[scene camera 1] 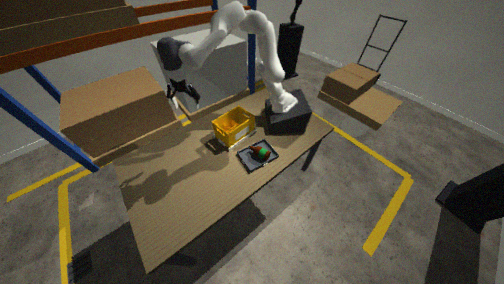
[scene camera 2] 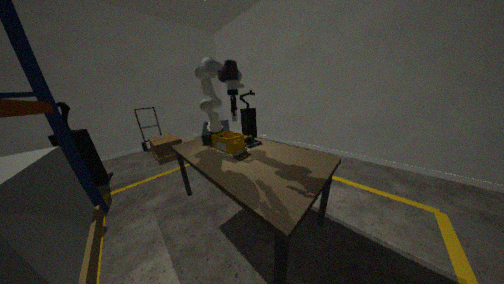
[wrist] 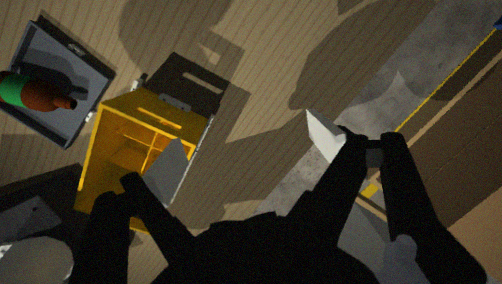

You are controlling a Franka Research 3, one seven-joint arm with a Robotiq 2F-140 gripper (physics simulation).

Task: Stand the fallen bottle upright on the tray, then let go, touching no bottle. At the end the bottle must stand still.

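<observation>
A brown bottle with a green band (scene camera 1: pixel 260 152) (wrist: pixel 37 95) lies on its side on the dark tray (scene camera 1: pixel 246 159) (scene camera 2: pixel 256 143) (wrist: pixel 75 65). Its neck points toward the yellow crate's side in the wrist view. In scene camera 2 the bottle is small and partly hidden behind the crate. My gripper (scene camera 1: pixel 185 102) (scene camera 2: pixel 234 118) (wrist: pixel 245 137) is open with nothing between its fingers. It hangs high, off to the side of the crate away from the tray, well apart from the bottle.
A yellow crate (scene camera 1: pixel 241 134) (scene camera 2: pixel 227 143) (wrist: pixel 185 120) with inner dividers stands beside the tray on the wooden table (scene camera 1: pixel 200 200) (scene camera 2: pixel 300 170). The arm's dark base block (scene camera 1: pixel 290 122) is at the table's far end. A large cardboard box (scene camera 1: pixel 115 105) and a blue rack post (scene camera 1: pixel 252 55) stand beyond the table.
</observation>
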